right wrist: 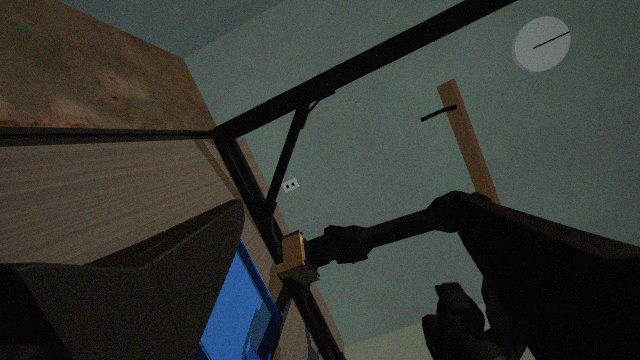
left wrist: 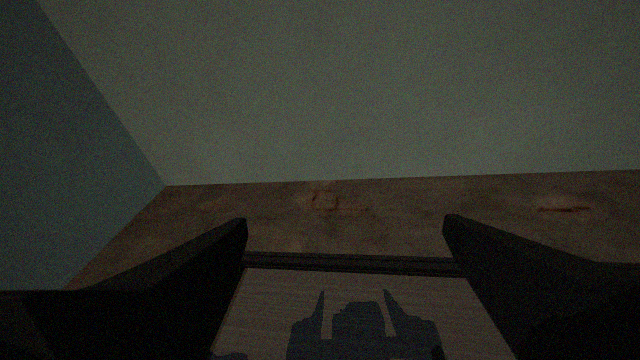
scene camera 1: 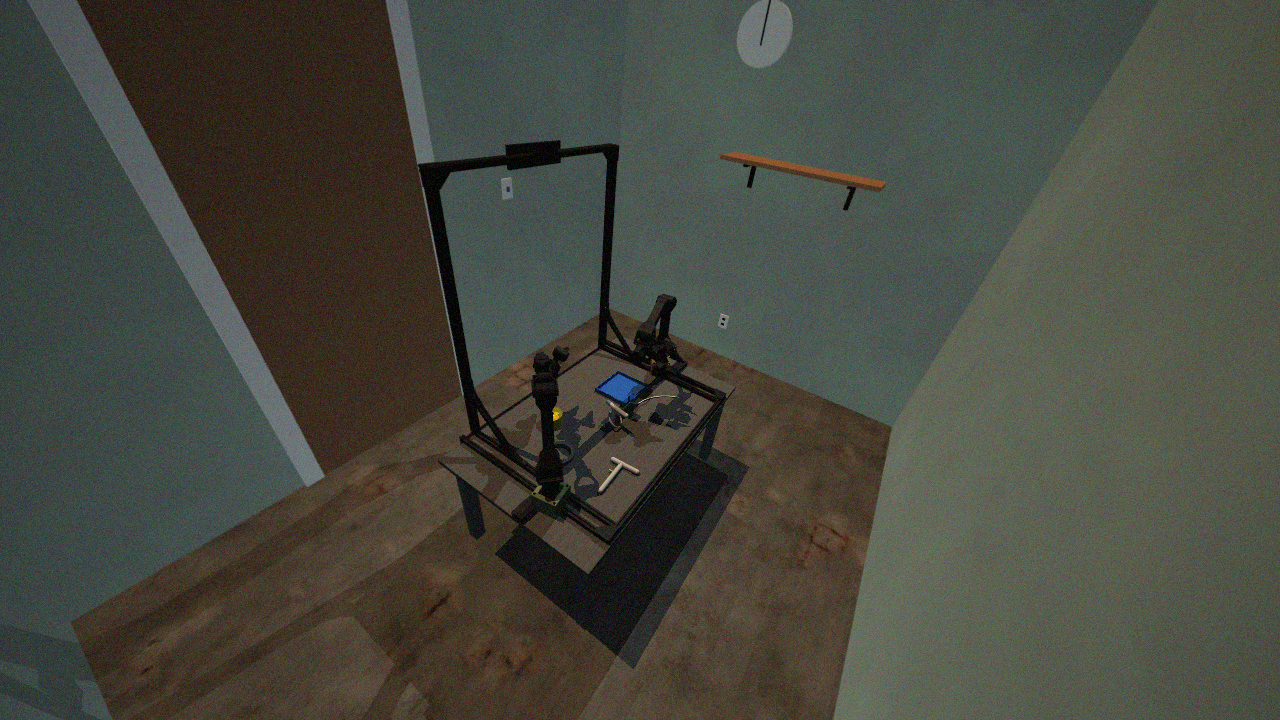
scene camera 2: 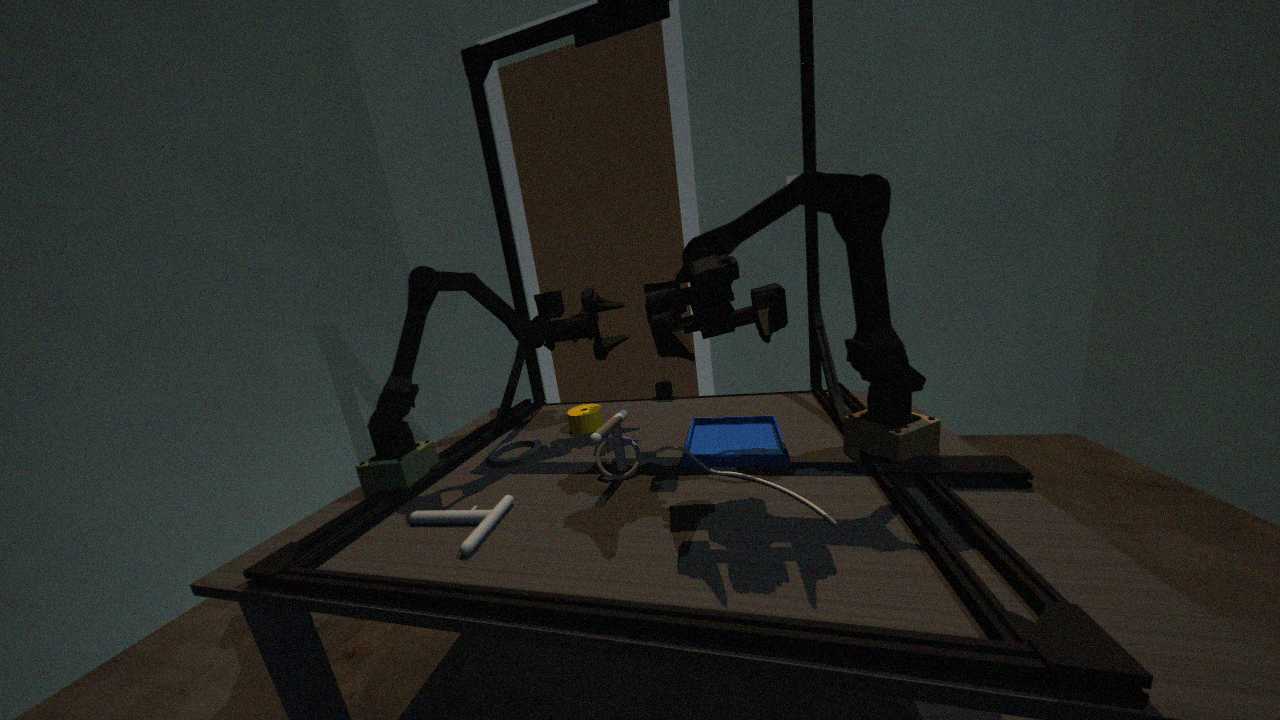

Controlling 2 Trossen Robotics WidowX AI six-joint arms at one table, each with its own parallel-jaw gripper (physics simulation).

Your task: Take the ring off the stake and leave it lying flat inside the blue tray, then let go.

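Where they show: left gripper, fingertip midpoint: (left wrist: 344,225) (scene camera 1: 680,368) (scene camera 2: 729,348); right gripper, fingertip midpoint: (right wrist: 346,206) (scene camera 2: 627,320); left arm's base, origin of the base link: (right wrist: 309,254) (scene camera 2: 889,417); right arm's base, origin of the base link: (scene camera 1: 551,489) (scene camera 2: 396,452).
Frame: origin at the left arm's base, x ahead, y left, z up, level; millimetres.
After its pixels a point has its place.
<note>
A thin pale ring (scene camera 2: 598,462) @[x 473, y -231, z -40 mm] hangs upright on the stake (scene camera 2: 609,425) @[x 445, y -212, z 35 mm] (scene camera 1: 617,409) @[x 451, y -225, z 35 mm], a tilted tan peg on a short post at mid-table. The blue tray (scene camera 2: 733,462) @[x 243, y -122, z -64 mm] (scene camera 1: 617,387) @[x 178, y -224, z -66 mm] (right wrist: 225,305) @[x 180, y -224, z -66 mm] lies to the right of the stake in scene camera 2; no ring shows in it. My left gripper (scene camera 2: 729,345) @[x 340, y 38, z 192 mm] (left wrist: 344,225) @[x 340, y 38, z 192 mm] is open and empty, high above the tray area. My right gripper (scene camera 2: 626,322) @[x 295, y -470, z 197 mm] (right wrist: 346,206) @[x 295, y -470, z 197 mm] is open and empty, high above the stake area, its fingers pointing towards the left arm. The ring does not show in either wrist view.
A dark ring (scene camera 2: 514,462) @[x 629, y -391, z -63 mm] lies flat left of the stake. A yellow cylinder (scene camera 2: 585,420) @[x 447, y -464, z -36 mm] (scene camera 1: 556,413) @[x 437, y -489, z -22 mm] stands behind it. A white T-shaped piece (scene camera 2: 487,522) @[x 675, y -172, z -54 mm] (scene camera 1: 623,465) @[x 679, y -191, z -56 mm] lies at the front left. A pale curved cable (scene camera 2: 771,484) @[x 232, y -33, z -67 mm] runs by the tray. A black frame (scene camera 2: 496,179) @[x 530, y -799, z 641 mm] rises over the table.
</note>
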